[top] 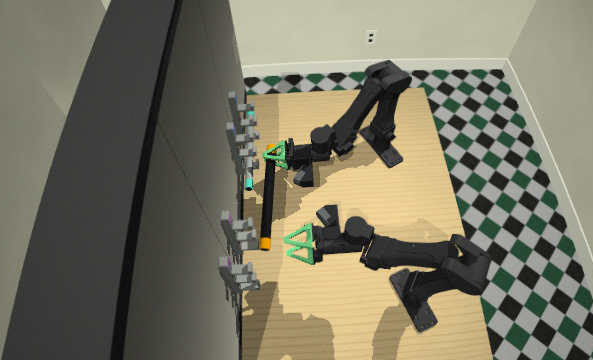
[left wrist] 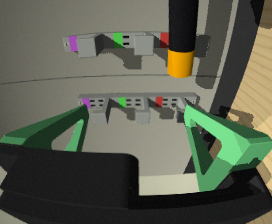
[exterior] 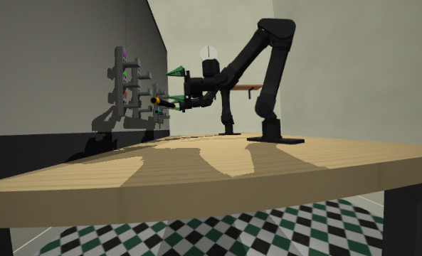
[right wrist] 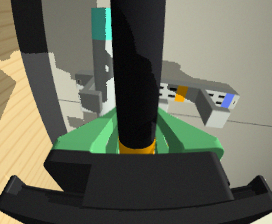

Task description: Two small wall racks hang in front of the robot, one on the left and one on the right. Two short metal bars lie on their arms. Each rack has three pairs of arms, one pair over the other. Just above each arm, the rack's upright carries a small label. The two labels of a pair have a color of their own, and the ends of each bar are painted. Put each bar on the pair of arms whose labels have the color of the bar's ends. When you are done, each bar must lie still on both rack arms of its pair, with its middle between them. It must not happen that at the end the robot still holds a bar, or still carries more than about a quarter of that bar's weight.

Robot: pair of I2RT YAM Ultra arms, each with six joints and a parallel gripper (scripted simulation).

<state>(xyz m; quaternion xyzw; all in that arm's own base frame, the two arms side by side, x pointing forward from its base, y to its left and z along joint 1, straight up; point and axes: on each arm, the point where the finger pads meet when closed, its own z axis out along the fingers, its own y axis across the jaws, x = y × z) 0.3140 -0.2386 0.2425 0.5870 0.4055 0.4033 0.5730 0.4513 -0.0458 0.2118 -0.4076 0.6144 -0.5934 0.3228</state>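
My right hand is 8 cm to the left of the pale bar, 6 cm short of it and 5 cm above it. The rest, counted from my right hand: black bar (13 cm to the left, 1 cm below).
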